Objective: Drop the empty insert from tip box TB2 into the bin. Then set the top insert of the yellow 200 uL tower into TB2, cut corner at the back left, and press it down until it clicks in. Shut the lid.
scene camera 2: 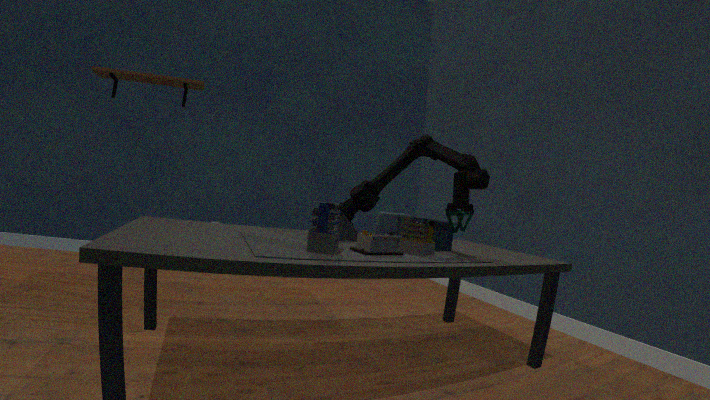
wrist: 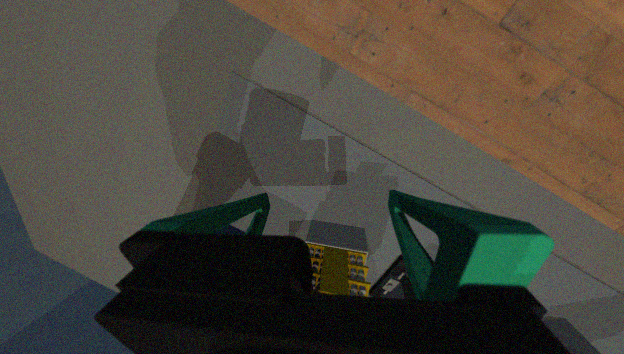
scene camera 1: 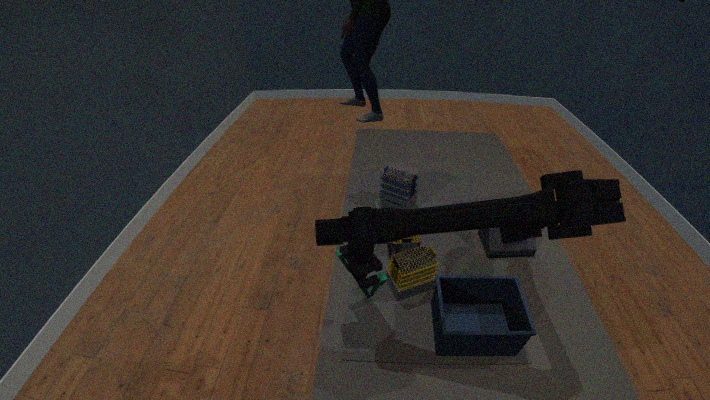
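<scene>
My gripper (scene camera 1: 369, 287) (scene camera 2: 459, 227) (wrist: 325, 198) is open and empty, in the air beside and above the yellow tower, fingers pointing down. The yellow tower (scene camera 1: 414, 270) (scene camera 2: 418, 232) (wrist: 335, 270) is a stack of yellow inserts with tips on a grey base. In scene camera 1, TB2 (scene camera 1: 396, 248) is partly hidden behind the arm; a yellow insert (scene camera 1: 410, 239) shows in it. TB2 is a pale box (scene camera 2: 381, 243) in scene camera 2. Its dark open lid (wrist: 393, 285) shows partly in the wrist view. The blue bin (scene camera 1: 480, 345) (scene camera 2: 443, 238) (wrist: 45, 305) stands beside the tower.
A blue-grey insert tower (scene camera 1: 398, 189) (scene camera 2: 324, 220) stands beyond the arm in scene camera 1. The dark arm (scene camera 1: 450, 218) (scene camera 2: 392, 170) reaches across above the table (scene camera 2: 200, 240). A person (scene camera 1: 364, 55) stands on the floor beyond the table.
</scene>
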